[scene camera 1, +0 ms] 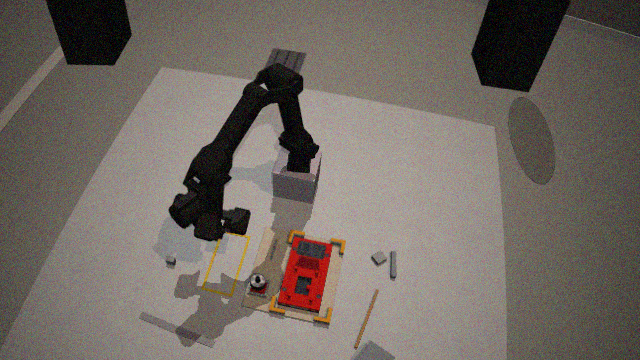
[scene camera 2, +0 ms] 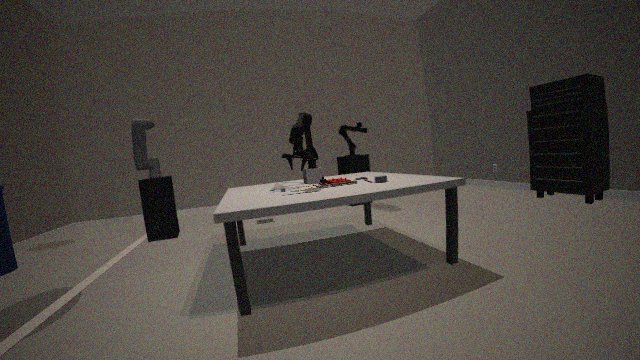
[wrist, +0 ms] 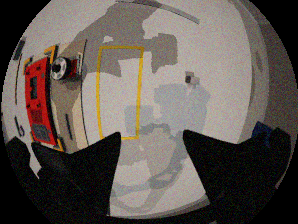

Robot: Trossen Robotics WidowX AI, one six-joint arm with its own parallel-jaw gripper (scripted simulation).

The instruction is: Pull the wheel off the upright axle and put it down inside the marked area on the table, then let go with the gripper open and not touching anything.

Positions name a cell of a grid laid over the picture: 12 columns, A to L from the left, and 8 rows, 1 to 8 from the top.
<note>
My gripper (scene camera 1: D6) is open and holds nothing. I also see a red car body (wrist: B4).
My gripper is seen too in the wrist view (wrist: G5).
</note>
